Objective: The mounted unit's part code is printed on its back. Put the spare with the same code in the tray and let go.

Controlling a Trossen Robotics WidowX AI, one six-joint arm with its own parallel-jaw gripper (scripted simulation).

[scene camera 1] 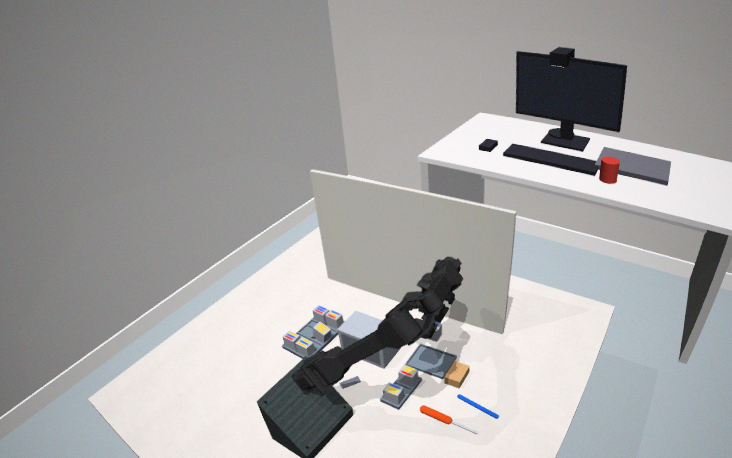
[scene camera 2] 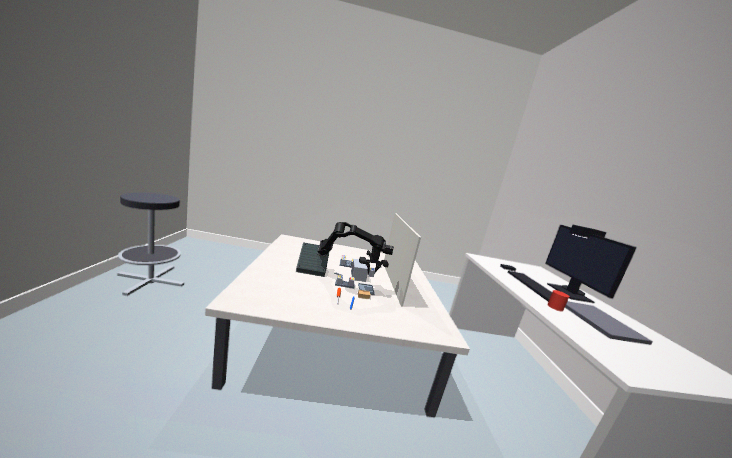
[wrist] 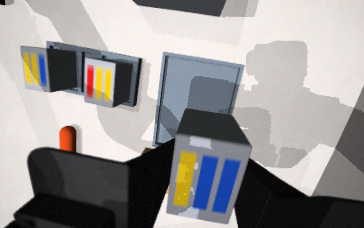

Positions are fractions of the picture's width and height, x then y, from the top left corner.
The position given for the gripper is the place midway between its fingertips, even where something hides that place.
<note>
The gripper (wrist: 0.56, 0.66) carries a grey spare block. Also in view: a tray (scene camera 1: 0.59, 0.79), a mounted unit (scene camera 1: 0.49, 0.71) and a white panel (scene camera 2: 0.55, 0.53).
The tray shows as well in the wrist view (wrist: 0.51, 0.36).
</note>
